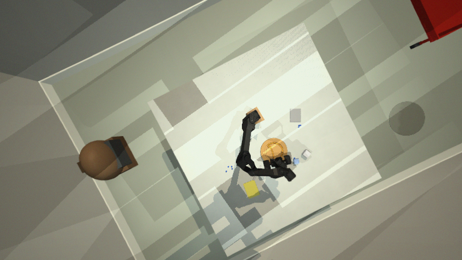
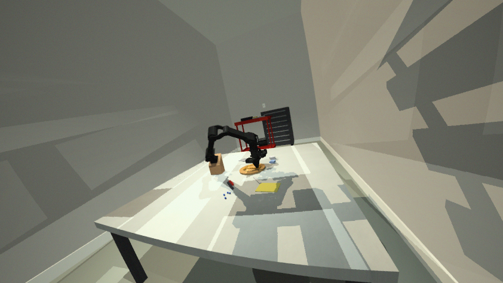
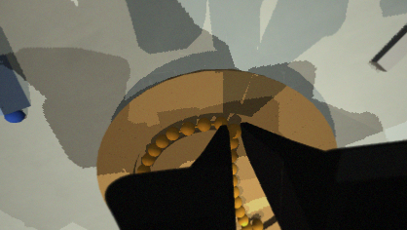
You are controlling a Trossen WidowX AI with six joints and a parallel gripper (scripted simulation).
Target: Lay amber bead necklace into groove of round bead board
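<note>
Right now the round bead board is 5 cm behind my gripper tip, 3 cm to the left of it and 2 cm below it. The rest, counted from my gripper tip: light blue cube 14 cm to the left, 10 cm ahead, 1 cm below; then red-handled tool 20 cm to the right, 14 cm behind, 1 cm below; then white cube 23 cm to the left, 9 cm ahead, 1 cm below.
</note>
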